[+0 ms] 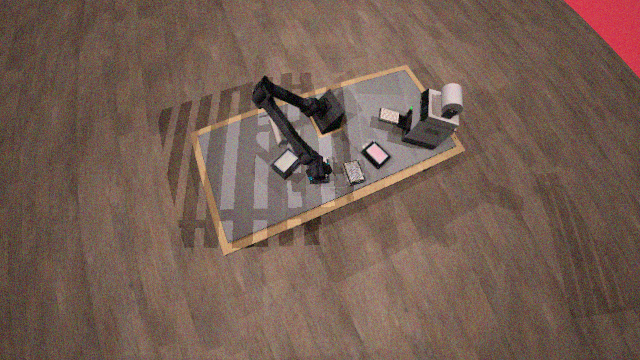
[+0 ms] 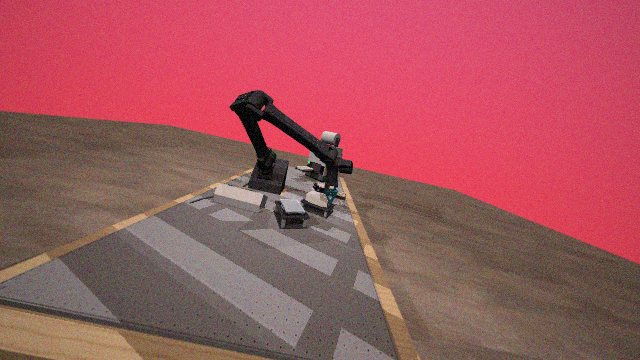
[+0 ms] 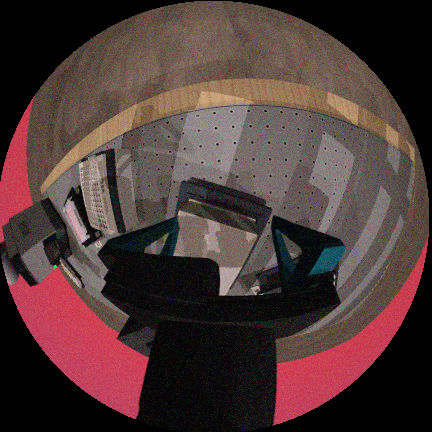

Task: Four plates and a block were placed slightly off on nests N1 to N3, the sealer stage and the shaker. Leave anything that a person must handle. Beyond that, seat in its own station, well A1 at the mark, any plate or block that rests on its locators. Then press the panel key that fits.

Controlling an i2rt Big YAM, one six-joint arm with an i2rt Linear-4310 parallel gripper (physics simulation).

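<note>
My open gripper is low over a smooth white block, its teal fingers on either side. The block sits on a dark nest; whether it is level is unclear. A pale plate lies on a dark station beside it. A white well plate and a pink-topped plate rest on the other side. Another well plate is on the stage by the sealer. Locator contact and the A1 marks are too small to tell.
The sealer, with a white roll and a green light, stands at one table end. A sloped pale panel lies near the arm base. A wooden edge borders the perforated table.
</note>
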